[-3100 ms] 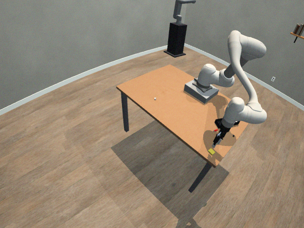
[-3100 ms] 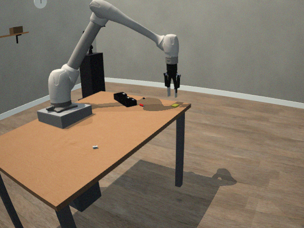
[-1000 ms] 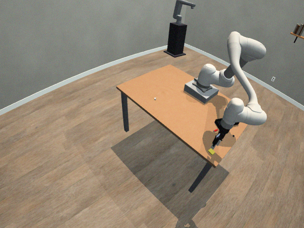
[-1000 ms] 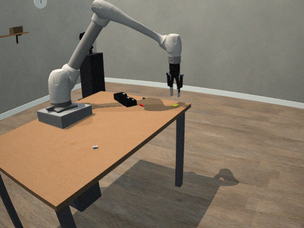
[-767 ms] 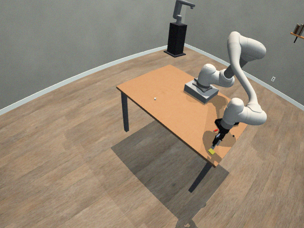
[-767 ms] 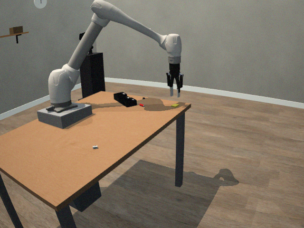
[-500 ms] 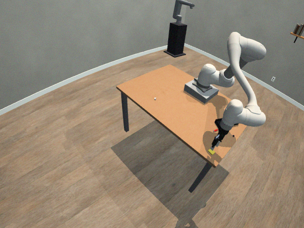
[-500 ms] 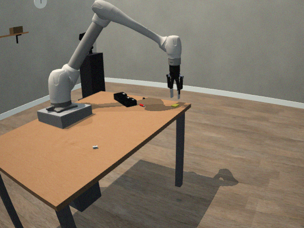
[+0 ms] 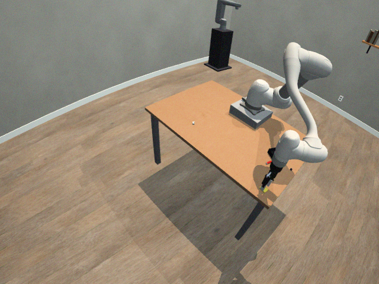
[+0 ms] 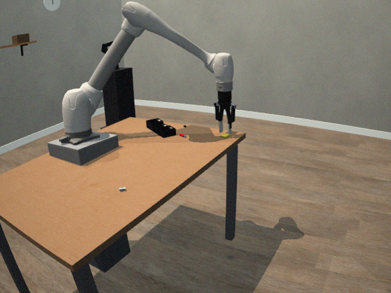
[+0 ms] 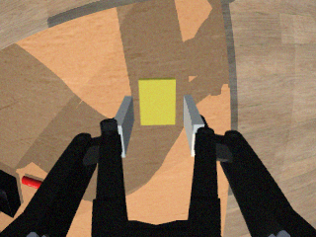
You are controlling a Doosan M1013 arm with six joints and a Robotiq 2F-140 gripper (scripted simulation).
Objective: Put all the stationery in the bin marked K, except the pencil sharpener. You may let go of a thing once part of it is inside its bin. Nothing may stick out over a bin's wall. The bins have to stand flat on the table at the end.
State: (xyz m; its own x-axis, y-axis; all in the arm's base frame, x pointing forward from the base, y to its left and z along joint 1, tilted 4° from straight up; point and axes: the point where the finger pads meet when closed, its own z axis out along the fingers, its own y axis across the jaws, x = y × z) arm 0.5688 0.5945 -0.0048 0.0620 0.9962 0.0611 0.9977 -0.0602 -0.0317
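My hand is 50 mm above the yellow pad. From my hand the other things lie so: black three-compartment bin (390 mm behind, 100 mm to the right, 30 mm below); small red cylinder (210 mm behind, 120 mm to the right, 50 mm below); small black round thing (310 mm behind, 50 mm below, 30 mm to the left).
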